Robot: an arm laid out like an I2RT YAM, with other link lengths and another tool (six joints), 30 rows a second.
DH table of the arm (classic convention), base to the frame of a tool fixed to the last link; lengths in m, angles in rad. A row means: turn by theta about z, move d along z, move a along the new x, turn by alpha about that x. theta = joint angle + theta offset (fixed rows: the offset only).
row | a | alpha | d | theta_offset
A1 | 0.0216 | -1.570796 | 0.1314 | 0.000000
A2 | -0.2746 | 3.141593 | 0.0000 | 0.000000
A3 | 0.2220 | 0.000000 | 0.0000 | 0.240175
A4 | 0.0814 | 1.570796 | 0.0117 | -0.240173
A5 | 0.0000 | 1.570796 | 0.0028 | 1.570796
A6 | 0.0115 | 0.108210 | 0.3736 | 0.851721
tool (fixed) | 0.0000 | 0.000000 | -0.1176 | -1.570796
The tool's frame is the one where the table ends.
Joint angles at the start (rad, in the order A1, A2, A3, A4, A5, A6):
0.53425 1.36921 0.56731 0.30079 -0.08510 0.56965
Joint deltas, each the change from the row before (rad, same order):
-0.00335 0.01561 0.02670 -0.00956 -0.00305 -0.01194
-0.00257 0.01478 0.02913 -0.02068 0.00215 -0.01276
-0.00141 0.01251 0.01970 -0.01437 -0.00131 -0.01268
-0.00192 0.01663 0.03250 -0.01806 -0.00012 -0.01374
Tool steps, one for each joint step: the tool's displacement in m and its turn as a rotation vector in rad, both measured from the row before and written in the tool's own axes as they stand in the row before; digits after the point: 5 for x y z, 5 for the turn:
0.00162 -0.00539 0.00354 0.00278 0.00015 -0.01023
0.00234 -0.00310 0.00342 -0.00562 0.00331 -0.01165
0.00062 -0.00106 0.00264 -0.00570 -0.00135 -0.01206
0.00195 -0.00513 0.00376 -0.00098 0.00112 -0.01279

